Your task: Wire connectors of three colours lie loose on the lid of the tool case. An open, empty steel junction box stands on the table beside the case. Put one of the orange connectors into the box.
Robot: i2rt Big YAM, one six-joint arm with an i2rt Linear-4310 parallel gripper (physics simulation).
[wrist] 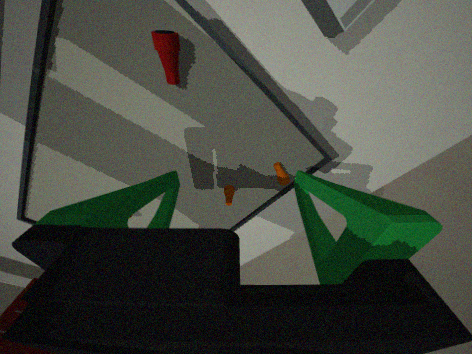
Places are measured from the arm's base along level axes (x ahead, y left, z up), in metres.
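Pixels of known places: gripper, fingertip midpoint: [236, 177].
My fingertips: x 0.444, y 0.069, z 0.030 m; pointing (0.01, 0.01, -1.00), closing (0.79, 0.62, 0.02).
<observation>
Behind a point stands the place of what it marks.
Two small orange connectors lie on the case lid [115, 112] {y 0.044, x 0.341, z 0.002 m} near its lower right corner. One orange connector [229, 194] {y 0.040, x 0.458, z 0.015 m} is between the two fingertips in the picture, a little below their line. The other orange connector [281, 173] {y 0.087, x 0.484, z 0.010 m} lies close to the right fingertip and the lid's edge. My gripper [236, 177] {y 0.069, x 0.444, z 0.030 m} is open, with its green fingers wide apart and nothing between them; it hangs above the lid. The steel junction box [327, 17] {y 0.207, x 0.442, z -0.063 m} shows in part at the top right, beside the case; its inside is mostly out of view.
A larger-looking red connector [169, 57] {y 0.106, x 0.363, z 0.014 m} lies on the upper part of the lid. The lid has a dark raised rim along its edges. Shadows of the arm and gripper fall across the lid and the table [410, 95] {y 0.243, x 0.596, z -0.088 m}. Part of something red shows at the lower left corner.
</observation>
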